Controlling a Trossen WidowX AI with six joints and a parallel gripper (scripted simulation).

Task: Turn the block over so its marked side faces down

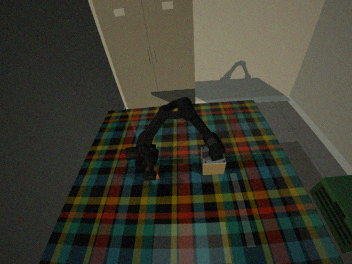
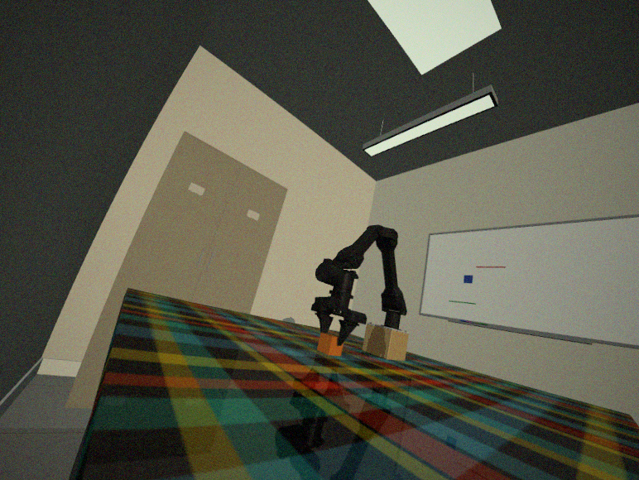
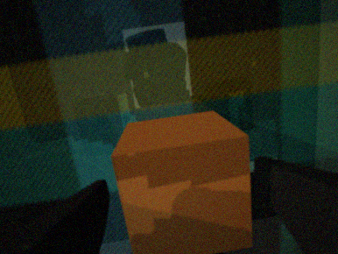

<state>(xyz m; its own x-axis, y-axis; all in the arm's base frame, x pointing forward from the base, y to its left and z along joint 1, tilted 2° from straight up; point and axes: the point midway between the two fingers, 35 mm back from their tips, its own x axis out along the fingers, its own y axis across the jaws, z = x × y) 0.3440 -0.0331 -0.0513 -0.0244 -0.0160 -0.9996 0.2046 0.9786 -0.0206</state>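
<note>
Right now my gripper tip is 1 cm past the orange block and 1 cm above it.
</note>
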